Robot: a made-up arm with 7 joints.
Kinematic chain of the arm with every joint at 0, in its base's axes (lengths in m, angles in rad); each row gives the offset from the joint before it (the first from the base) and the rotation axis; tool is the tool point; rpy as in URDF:
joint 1: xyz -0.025 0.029 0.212 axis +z
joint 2: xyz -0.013 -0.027 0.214 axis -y
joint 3: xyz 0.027 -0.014 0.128 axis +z
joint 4: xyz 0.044 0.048 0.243 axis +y
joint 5: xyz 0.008 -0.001 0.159 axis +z
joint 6: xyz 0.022 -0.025 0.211 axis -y
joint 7: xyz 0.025 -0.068 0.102 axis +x
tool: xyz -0.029 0.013 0.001 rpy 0 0 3.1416
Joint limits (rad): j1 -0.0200..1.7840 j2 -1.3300..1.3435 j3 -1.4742..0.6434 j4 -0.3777..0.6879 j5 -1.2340..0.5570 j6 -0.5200..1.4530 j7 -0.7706..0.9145
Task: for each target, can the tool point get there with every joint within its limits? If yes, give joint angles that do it. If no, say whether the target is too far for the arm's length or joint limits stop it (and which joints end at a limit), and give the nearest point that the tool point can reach.
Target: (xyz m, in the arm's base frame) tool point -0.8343 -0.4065 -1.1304
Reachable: no: too far | nearest point -0.6843 -0.3258 0.3951 | short by 1.535 m
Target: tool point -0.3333 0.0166 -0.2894
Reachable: no: joint limits stop it (at a limit: joint 2, joint 4, joint 6, joint 7) | nearest point -0.7461 0.0000 0.3954 | short by 0.800 m
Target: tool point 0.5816 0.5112 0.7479
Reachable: yes | joints 0.9052 -1.0473 -0.8196 0.1827 -0.1534 -0.1283 -0.4869
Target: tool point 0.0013 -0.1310 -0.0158
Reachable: no: joint limits stop it (at a limit: joint 2, joint 4, joint 6, joint 7) | nearest point 0.0917 -0.6808 0.3976 | short by 0.694 m
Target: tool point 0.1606 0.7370 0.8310
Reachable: yes | joints 1.4707 -0.9829 -0.5962 0.0048 -0.0485 -0.0963 -0.5317
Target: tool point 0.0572 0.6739 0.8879
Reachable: yes | joints 1.4235 -1.0177 -0.2583 -0.0963 -0.8881 0.7101 0.0499
